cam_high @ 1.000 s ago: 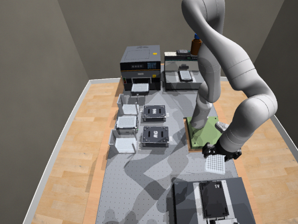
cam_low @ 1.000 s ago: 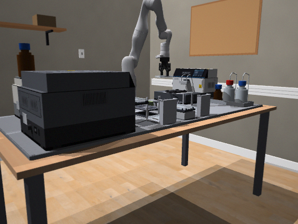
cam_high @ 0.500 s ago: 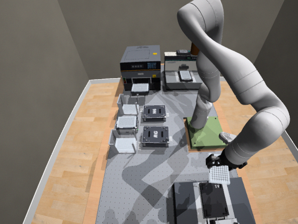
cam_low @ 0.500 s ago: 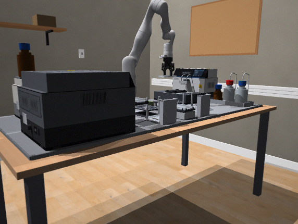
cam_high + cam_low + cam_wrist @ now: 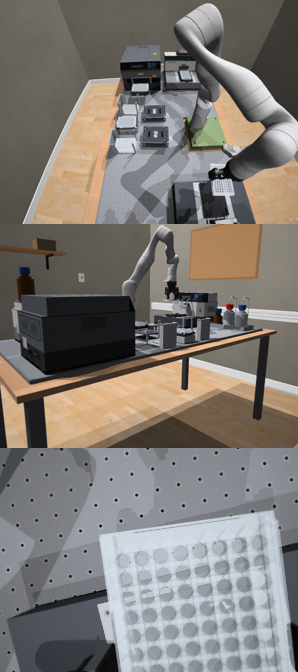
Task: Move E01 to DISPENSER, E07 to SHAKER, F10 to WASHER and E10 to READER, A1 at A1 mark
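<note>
Right now the washer nest is 60 mm to the left of my hand and 140 mm below it. From my hand the other things lie so: DONE label: 370 mm ahead, 260 mm to the right, 220 mm below; nest RG: 270 mm ahead, 310 mm to the right, 160 mm below; A1 corner mark: 190 mm ahead, 260 mm to the right, 160 mm below.
</note>
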